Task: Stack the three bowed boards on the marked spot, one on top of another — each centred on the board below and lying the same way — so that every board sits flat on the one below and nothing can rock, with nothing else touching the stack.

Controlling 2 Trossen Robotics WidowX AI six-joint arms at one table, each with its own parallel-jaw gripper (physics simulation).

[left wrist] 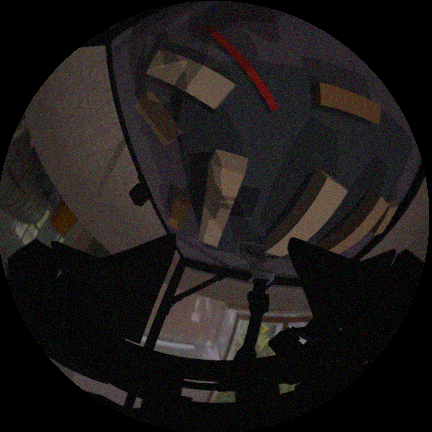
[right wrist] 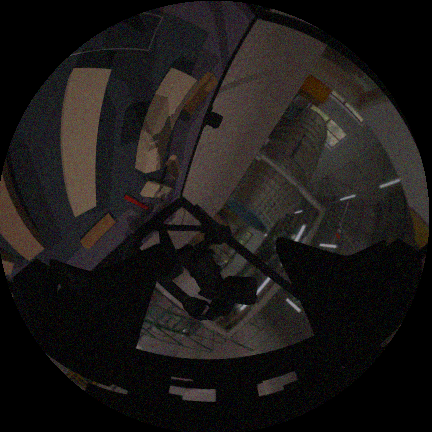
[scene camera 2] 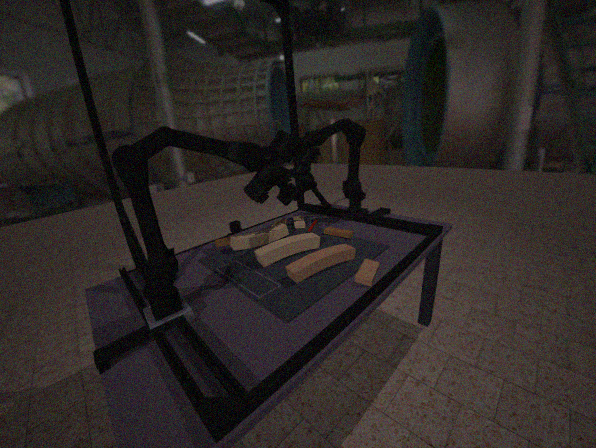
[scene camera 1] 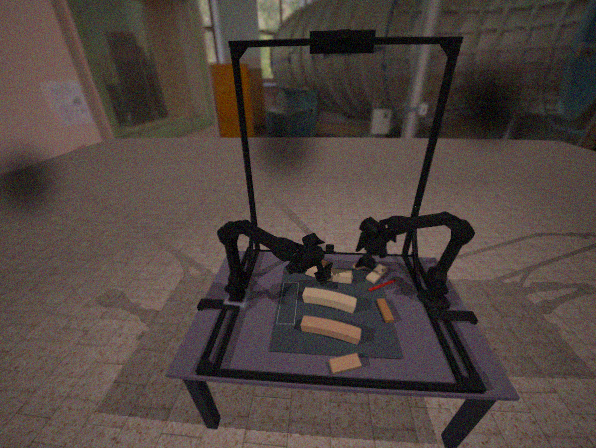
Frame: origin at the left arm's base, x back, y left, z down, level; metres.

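Seen in the pictures: left gripper, fingertip midpoint: (left wrist: 234, 242) (right wrist: 178, 211) (scene camera 1: 356, 258); right gripper, fingertip midpoint: (left wrist: 270, 350) (right wrist: 220, 247) (scene camera 1: 327, 252); left arm's base, origin of the base link: (right wrist: 132, 249) (scene camera 2: 355, 210) (scene camera 1: 434, 296); right arm's base, origin of the base link: (left wrist: 260, 280) (scene camera 2: 166, 309) (scene camera 1: 237, 296).
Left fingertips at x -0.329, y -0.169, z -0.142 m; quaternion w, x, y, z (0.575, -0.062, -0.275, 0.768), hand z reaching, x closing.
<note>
Offsets run from my left fingertips to a thing's top centre.
Three bowed boards lie separately on the dark mat, roughly parallel: an orange-tan front board @(dx -0.183, dy +0.235, dz +0.123 m) (scene camera 1: 330, 330) (scene camera 2: 321, 263) (right wrist: 17, 222), a pale middle board @(dx -0.144, dy +0.086, dz +0.116 m) (scene camera 1: 329, 300) (scene camera 2: 287, 249) (left wrist: 310, 215) (right wrist: 80, 140), and a pale back board @(dx -0.095, dy -0.085, dz +0.118 m) (scene camera 1: 343, 276) (scene camera 2: 250, 241) (left wrist: 225, 192) (right wrist: 160, 120), partly hidden by the right gripper in scene camera 1. The marked spot, a thin white outline (scene camera 1: 297, 303) (scene camera 2: 270, 291) (right wrist: 156, 34), lies left of them and holds no board. My right gripper (scene camera 1: 324, 257) is open and empty above the back board. My left gripper (scene camera 1: 371, 254) (left wrist: 234, 242) is open and empty above the back right area.
A pale block @(dx +0.155, dy -0.053, dz +0.155 m) (scene camera 1: 376, 274) (left wrist: 192, 80) and a red stick @(dx +0.149, dy +0.026, dz +0.161 m) (scene camera 1: 381, 285) (left wrist: 245, 65) lie back right. An orange block @(dx +0.083, dy +0.178, dz +0.153 m) (scene camera 1: 385, 310) (scene camera 2: 338, 232) lies right of the boards, a tan block @(dx -0.170, dy +0.373, dz +0.153 m) (scene camera 1: 345, 363) (scene camera 2: 367, 272) in front. Two brown blocks @(dx -0.134, dy -0.223, dz +0.159 m) (left wrist: 178, 212) @(dx +0.110, dy -0.137, dz +0.153 m) (left wrist: 158, 120) lie at the back.
</note>
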